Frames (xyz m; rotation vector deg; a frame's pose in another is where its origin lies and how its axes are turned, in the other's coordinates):
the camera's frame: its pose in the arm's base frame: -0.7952 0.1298 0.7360 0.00 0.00 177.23
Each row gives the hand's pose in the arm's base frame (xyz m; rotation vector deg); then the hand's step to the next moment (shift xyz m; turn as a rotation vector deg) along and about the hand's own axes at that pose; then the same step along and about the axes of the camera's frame.
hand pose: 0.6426 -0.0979 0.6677 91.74 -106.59 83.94
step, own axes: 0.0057 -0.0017 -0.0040 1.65 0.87 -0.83
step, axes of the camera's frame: 0.0020 -0.0001 0.0069 1.61 0.46 1.17
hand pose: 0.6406 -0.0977 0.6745 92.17 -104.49 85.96
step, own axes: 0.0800 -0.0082 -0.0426 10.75 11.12 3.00
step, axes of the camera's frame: 0.0367 0.0103 0.0826 11.40 10.79 1.35
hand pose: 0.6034 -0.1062 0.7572 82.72 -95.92 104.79
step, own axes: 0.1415 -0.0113 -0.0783 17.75 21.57 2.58
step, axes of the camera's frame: 0.0951 -0.0092 0.1310 22.40 16.88 0.71
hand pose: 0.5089 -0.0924 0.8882 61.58 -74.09 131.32
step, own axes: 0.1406 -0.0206 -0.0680 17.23 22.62 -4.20
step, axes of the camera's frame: 0.1171 -0.0482 0.0937 26.02 11.96 -2.45
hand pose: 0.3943 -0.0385 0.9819 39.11 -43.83 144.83
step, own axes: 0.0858 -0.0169 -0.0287 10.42 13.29 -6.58
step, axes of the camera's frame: 0.0716 -0.0471 0.0336 17.01 4.57 -4.27
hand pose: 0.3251 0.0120 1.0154 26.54 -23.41 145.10
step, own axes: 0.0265 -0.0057 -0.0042 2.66 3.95 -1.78
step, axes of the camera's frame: 0.0200 -0.0170 0.0080 4.65 1.60 -1.29
